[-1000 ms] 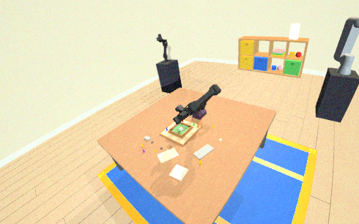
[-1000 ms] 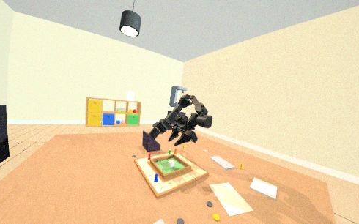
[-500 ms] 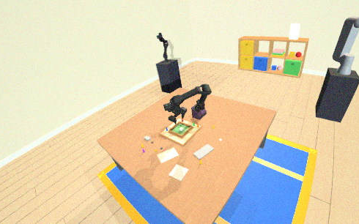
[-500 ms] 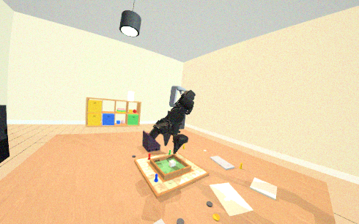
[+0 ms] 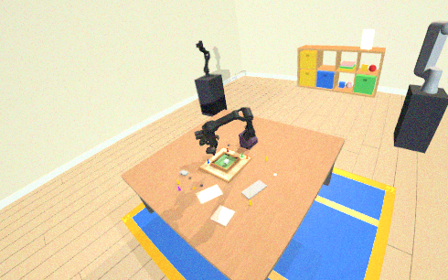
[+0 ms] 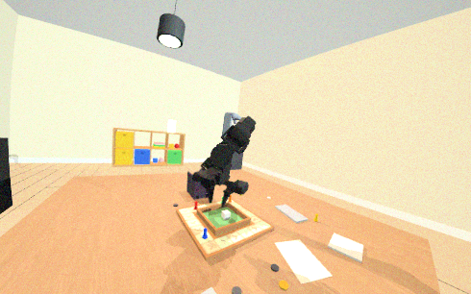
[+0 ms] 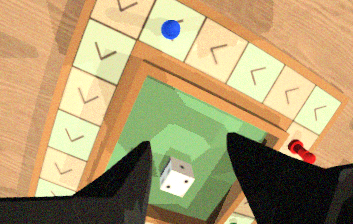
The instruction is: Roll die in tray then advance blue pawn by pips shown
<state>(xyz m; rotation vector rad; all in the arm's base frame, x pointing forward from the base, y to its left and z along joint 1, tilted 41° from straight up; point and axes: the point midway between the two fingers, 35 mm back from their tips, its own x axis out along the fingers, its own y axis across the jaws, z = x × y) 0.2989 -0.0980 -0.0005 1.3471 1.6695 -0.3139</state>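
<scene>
The blue pawn is 3 cm ahead of my gripper tip, 6 cm to the right of it and 7 cm below it. From my gripper tip the other things lie so: white die 3 cm behind, 7 cm to the left, 7 cm below; then green tray 3 cm behind, 6 cm to the left, 9 cm below; then red pawn 15 cm behind, 7 cm below.
</scene>
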